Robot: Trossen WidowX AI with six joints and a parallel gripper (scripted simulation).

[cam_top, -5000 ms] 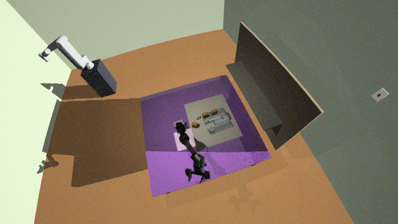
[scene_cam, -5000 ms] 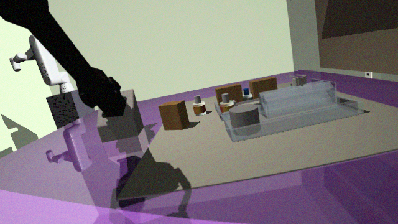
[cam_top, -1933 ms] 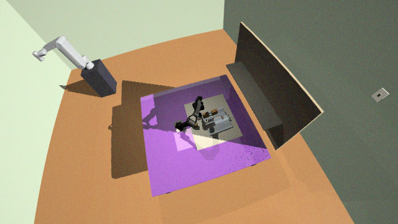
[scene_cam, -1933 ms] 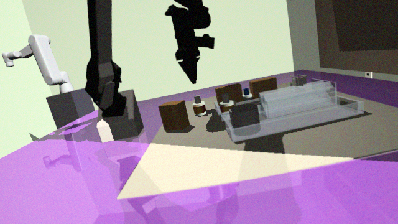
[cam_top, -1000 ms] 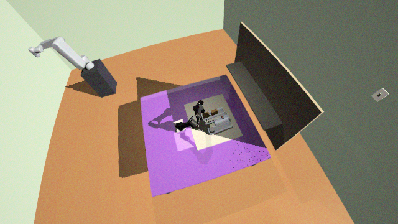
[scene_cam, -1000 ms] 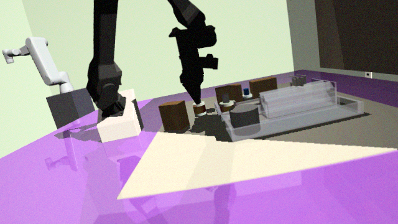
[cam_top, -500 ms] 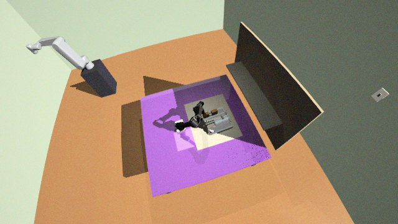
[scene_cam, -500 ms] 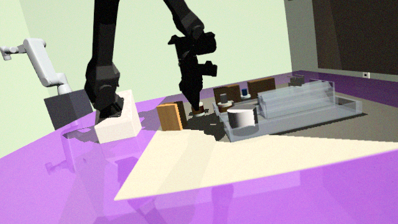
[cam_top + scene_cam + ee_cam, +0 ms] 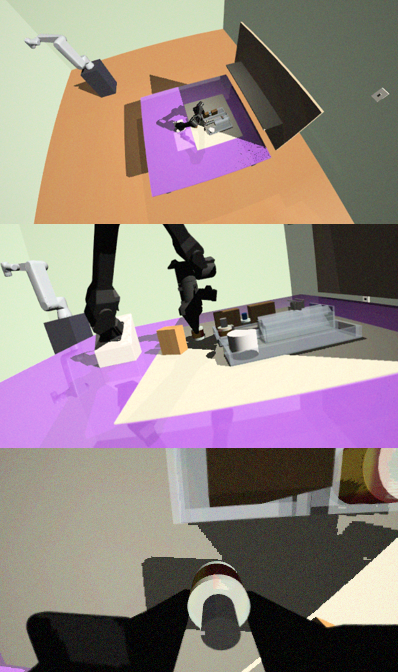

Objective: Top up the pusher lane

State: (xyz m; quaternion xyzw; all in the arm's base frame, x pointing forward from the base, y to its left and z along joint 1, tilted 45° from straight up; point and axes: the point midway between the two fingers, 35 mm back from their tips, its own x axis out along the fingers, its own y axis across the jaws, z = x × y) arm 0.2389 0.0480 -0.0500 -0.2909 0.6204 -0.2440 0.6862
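Right now the grey mat is 150 mm ahead of my gripper tip, 60 mm to the right of it and 20 mm below it. Also, from my gripper tip: clear lane rack (230 mm ahead, 100 mm to the right); grey cylinder (110 mm ahead, 210 mm to the right, 10 mm above); brown box (60 mm behind, 90 mm to the right, 10 mm above).
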